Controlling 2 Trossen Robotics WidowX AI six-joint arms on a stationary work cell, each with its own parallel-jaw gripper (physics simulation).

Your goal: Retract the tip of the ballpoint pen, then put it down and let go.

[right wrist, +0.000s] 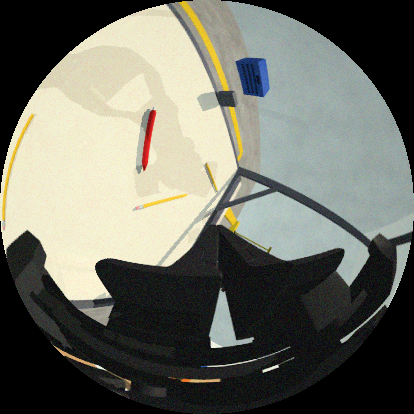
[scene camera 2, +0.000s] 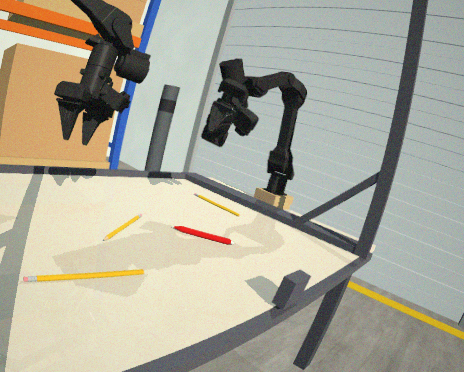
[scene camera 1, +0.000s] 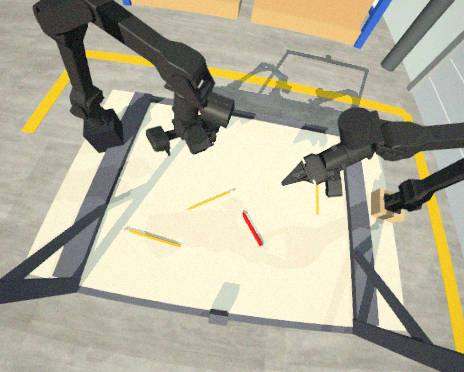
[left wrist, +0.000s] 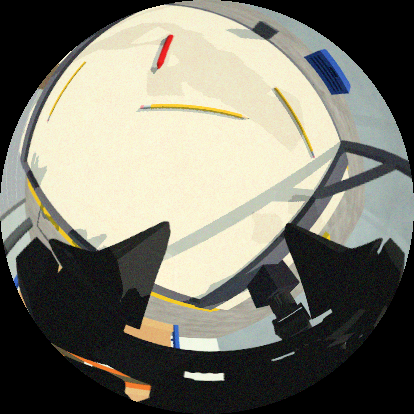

Observation:
My left gripper [scene camera 2: 75,142] is open, holding nothing. My right gripper [scene camera 2: 209,131] is shut and holds nothing. Also in view: a dark frame [scene camera 2: 344,242].
My left gripper shows as well in scene camera 1 [scene camera 1: 183,150] and in the left wrist view [left wrist: 230,228]. My right gripper is seen too in the right wrist view [right wrist: 214,230] and in scene camera 1 [scene camera 1: 281,184]. The dark frame also shows in the left wrist view [left wrist: 277,249].

